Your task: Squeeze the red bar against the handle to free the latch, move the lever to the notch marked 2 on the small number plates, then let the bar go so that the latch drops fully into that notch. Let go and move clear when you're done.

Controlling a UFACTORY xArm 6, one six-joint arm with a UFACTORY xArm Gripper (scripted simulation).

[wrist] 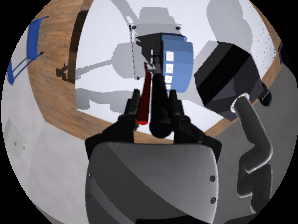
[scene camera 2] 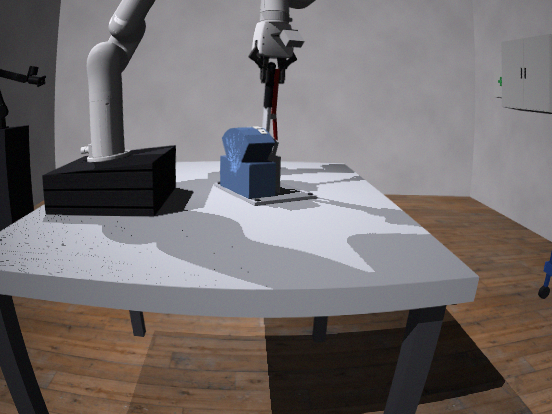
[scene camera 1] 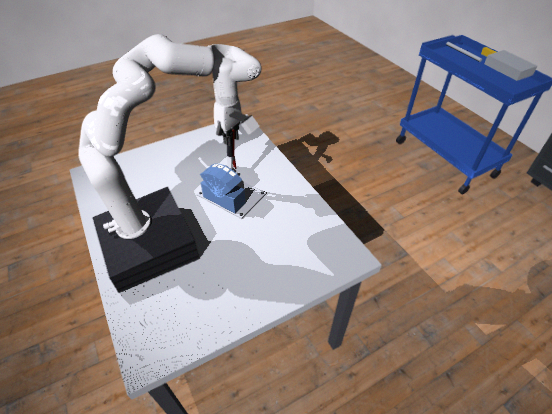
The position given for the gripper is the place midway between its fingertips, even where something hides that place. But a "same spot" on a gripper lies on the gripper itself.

The gripper shows in the wrist view, in scene camera 2 [272,83] and in scene camera 1. One and the same spot on the gripper: [wrist: 123,130] is [scene camera 1: 237,125].
